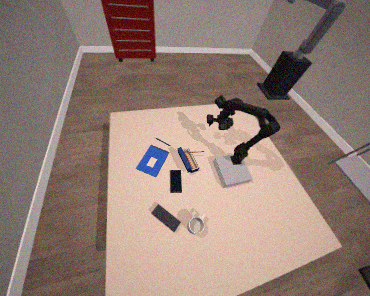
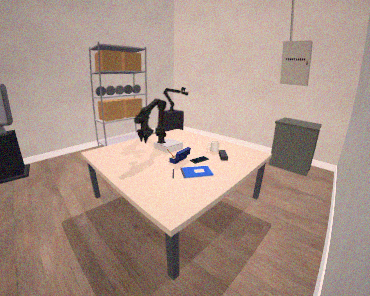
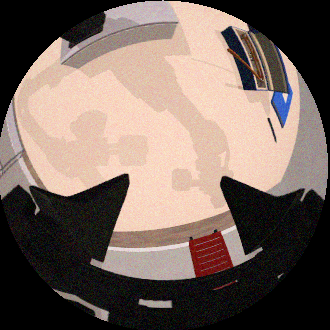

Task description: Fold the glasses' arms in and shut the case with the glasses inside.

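Pixels of known places: gripper, between the fingertips: point(image 1: 215, 126) point(image 2: 143, 142) point(image 3: 177, 179); arm's base, origin of its link: point(image 1: 235, 160) point(image 2: 161, 142).
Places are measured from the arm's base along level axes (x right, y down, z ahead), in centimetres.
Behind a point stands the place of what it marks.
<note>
The navy glasses case point(image 1: 188, 160) point(image 2: 179, 156) {x 10.0, y -0.8, z 39.4 cm} point(image 3: 244, 75) {x 10.3, y 4.2, z 30.3 cm} lies open on the table, its lid point(image 3: 271, 62) tipped back on the side toward the blue booklet. The brown glasses point(image 3: 254, 52) {x 3.1, y 1.9, z 33.1 cm} lie in the case's tray. One arm of the glasses point(image 1: 197, 151) {x 9.2, y -0.4, z 24.8 cm} point(image 3: 240, 59) {x 9.2, y -0.3, z 24.9 cm} sticks out across the tray's edge, toward the robot's side; the other seems to lie along the tray, but is too small to tell. My gripper point(image 1: 217, 121) {x 25.0, y -7.6, z 10.9 cm} point(image 2: 144, 138) {x 25.0, y -7.6, z 10.9 cm} point(image 3: 177, 179) {x 25.0, y -7.6, z 10.9 cm} is open and empty, high above the table and well to the side of the case.
My arm stands on a grey block point(image 1: 233, 173) {x -9.4, y 0.0, z 5.3 cm} point(image 2: 170, 145) {x -1.8, y 0.3, z 12.0 cm} point(image 3: 132, 47). Near the case are a blue booklet point(image 1: 144, 164) {x 5.6, y 5.1, z 62.9 cm} point(image 2: 190, 173) {x 14.6, y 5.1, z 56.9 cm} point(image 3: 281, 110) {x 15.0, y 5.1, z 54.2 cm}, a thin pen point(image 1: 163, 142) {x 22.9, y 5.4, z 48.8 cm} point(image 2: 173, 173) {x 23.8, y 5.0, z 49.6 cm} point(image 3: 272, 129) {x 22.9, y 5.1, z 47.9 cm} and a black phone point(image 1: 175, 181) {x -8.5, y 5.1, z 43.6 cm} point(image 2: 199, 159) {x -7.6, y 5.1, z 43.7 cm}. Farther off are a dark oblong point(image 1: 166, 217) {x -29.1, y 2.4, z 51.2 cm} point(image 2: 223, 155) {x -24.6, y 2.4, z 55.0 cm} and a mug point(image 1: 196, 225) {x -35.3, y 5.1, z 35.1 cm} point(image 2: 214, 146) {x -32.0, y 0.6, z 38.6 cm}.
</note>
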